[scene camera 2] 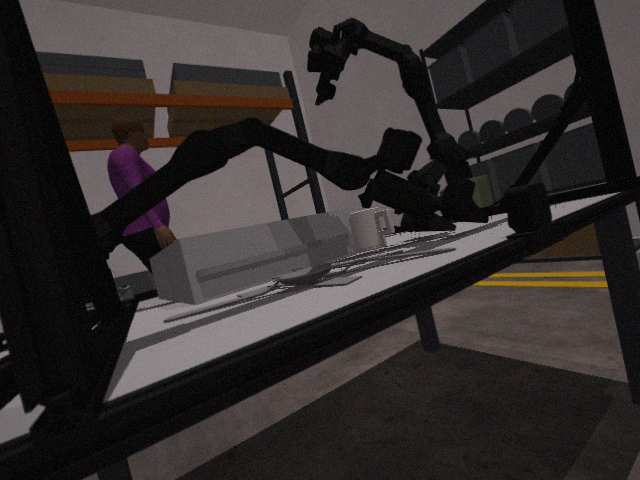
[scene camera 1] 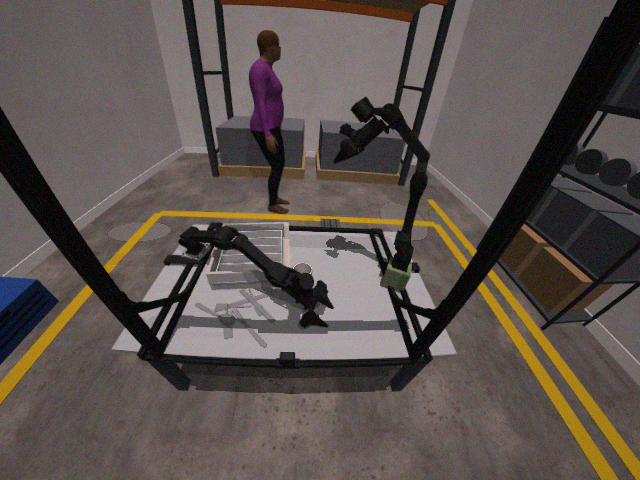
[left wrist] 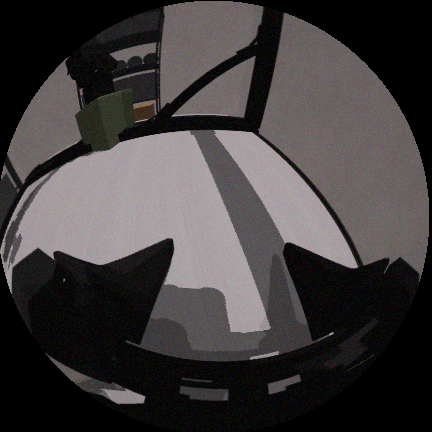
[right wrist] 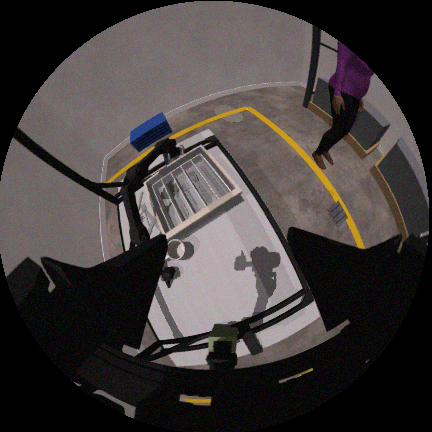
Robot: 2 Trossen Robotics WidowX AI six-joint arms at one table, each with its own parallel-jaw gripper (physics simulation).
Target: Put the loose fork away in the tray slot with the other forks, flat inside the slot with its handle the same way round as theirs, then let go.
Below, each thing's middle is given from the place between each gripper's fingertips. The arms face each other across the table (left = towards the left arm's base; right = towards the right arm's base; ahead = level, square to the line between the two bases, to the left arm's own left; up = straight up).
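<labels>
Relative to the cutlery tray point(scene camera 1: 270, 243), my right hand is 120 mm past it, 340 mm to the right of it and 440 mm above it.
My left hand is 260 mm short of the cutlery tray, 390 mm to the right of it and 30 mm below it.
</labels>
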